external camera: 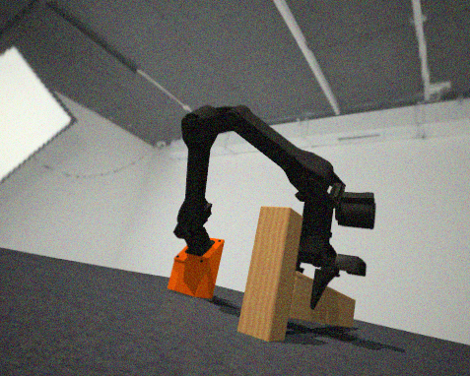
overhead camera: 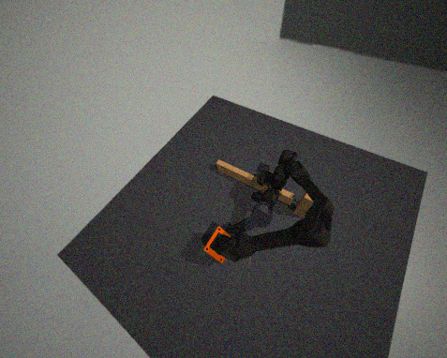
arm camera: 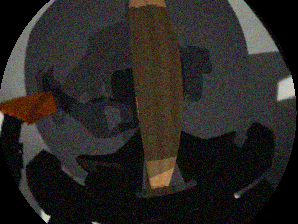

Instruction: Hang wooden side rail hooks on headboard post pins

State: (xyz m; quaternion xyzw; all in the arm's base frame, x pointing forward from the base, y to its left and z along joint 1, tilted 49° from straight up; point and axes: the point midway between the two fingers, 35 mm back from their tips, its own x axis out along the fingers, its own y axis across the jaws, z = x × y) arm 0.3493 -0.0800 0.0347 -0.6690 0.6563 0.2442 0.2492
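My gripper tip is 140 mm to the left of the headboard post and 40 mm below it.
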